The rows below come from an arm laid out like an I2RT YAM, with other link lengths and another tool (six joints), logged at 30 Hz.
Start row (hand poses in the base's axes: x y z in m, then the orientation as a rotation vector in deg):
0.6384, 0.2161, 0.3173, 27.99, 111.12, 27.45
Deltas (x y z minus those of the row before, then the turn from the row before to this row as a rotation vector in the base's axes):
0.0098, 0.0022, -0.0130, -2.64, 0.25, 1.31
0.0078, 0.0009, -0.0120, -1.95, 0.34, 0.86
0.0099, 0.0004, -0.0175, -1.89, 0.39, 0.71
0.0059, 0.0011, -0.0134, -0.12, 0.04, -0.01
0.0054, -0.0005, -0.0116, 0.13, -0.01, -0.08
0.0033, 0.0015, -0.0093, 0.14, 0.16, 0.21
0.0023, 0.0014, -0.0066, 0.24, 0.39, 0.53
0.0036, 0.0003, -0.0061, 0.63, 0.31, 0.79
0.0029, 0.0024, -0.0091, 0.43, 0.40, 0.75
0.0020, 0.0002, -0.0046, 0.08, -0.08, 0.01
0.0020, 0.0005, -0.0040, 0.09, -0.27, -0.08
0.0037, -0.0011, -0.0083, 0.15, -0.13, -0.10
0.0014, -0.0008, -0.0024, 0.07, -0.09, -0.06
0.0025, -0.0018, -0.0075, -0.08, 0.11, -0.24
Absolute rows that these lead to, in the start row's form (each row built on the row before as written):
0.6482, 0.2183, 0.3043, 25.13, 112.17, 25.63
0.6560, 0.2192, 0.2923, 23.16, 113.02, 24.18
0.6659, 0.2196, 0.2748, 21.38, 113.84, 22.68
0.6718, 0.2207, 0.2614, 21.32, 113.89, 22.55
0.6772, 0.2202, 0.2498, 21.48, 113.84, 22.63
0.6805, 0.2217, 0.2405, 21.40, 114.03, 22.89
0.6828, 0.2231, 0.2339, 21.13, 114.51, 23.42
0.6864, 0.2234, 0.2278, 20.83, 114.93, 24.52
0.6893, 0.2258, 0.2187, 20.47, 115.45, 25.39
0.6913, 0.2260, 0.2141, 20.49, 115.36, 25.49
0.6933, 0.2265, 0.2101, 20.55, 115.06, 25.56
0.6970, 0.2254, 0.2018, 20.70, 114.88, 25.66
0.6984, 0.2246, 0.1994, 20.78, 114.77, 25.70
0.7009, 0.2228, 0.1919, 21.00, 114.83, 25.46

